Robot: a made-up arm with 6 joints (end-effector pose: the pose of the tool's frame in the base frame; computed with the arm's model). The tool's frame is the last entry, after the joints. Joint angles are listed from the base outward.
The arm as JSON. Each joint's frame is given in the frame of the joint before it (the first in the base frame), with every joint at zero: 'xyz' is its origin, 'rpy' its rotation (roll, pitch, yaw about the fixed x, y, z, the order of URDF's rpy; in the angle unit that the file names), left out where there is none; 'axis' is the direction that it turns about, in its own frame. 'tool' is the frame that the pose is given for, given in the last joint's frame.
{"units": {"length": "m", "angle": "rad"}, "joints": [
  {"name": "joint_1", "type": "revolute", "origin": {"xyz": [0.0, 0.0, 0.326]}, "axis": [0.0, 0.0, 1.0]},
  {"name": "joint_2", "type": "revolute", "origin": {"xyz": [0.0, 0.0, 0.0]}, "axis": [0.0, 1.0, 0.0]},
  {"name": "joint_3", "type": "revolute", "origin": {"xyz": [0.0, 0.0, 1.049]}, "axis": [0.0, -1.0, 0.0]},
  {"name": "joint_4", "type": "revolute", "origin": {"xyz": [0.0, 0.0, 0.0]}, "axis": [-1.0, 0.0, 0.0]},
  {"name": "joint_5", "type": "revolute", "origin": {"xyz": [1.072, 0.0, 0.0]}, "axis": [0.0, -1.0, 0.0]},
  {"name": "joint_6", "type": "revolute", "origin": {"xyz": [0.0, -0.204, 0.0]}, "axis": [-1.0, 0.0, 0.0]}
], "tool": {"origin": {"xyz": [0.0, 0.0, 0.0]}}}
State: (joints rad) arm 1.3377 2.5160 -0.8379 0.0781 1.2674 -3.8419
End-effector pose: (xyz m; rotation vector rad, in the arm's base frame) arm 0.0969 -0.4722 -0.3140 1.3713 0.1972 -1.9810
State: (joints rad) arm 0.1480 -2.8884 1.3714 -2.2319 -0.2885 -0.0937
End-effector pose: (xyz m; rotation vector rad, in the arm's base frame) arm -0.8852 -0.0053 -1.5832 1.5636 1.1510 -1.9281
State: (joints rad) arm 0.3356 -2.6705 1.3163 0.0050 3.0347 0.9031
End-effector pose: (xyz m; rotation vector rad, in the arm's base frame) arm -1.0533 -0.5834 -1.4114 -0.7255 -0.8165 -0.0293
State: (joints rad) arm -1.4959 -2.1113 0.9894 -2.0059 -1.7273 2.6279
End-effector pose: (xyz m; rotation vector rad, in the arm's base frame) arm -0.0611 1.9639 0.0149 2.0344 0.1906 -0.4964
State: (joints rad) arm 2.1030 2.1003 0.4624 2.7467 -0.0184 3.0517
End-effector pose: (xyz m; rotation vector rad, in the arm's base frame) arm -0.6249 0.6901 -1.2787 -1.2884 1.1932 1.2021
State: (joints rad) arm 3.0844 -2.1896 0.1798 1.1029 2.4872 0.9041
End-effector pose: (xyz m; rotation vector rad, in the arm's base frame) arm 1.7519 -0.0081 0.3350 1.4292 -0.5719 -2.2838
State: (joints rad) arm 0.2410 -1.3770 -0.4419 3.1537 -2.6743 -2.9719
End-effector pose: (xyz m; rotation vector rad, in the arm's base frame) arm -0.4283 0.1048 1.3891 -0.3656 2.6568 0.2905
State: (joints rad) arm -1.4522 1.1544 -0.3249 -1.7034 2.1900 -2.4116
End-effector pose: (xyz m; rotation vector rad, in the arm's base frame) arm 0.1281 -0.8467 -0.3357 -0.3388 -2.4367 -0.8127
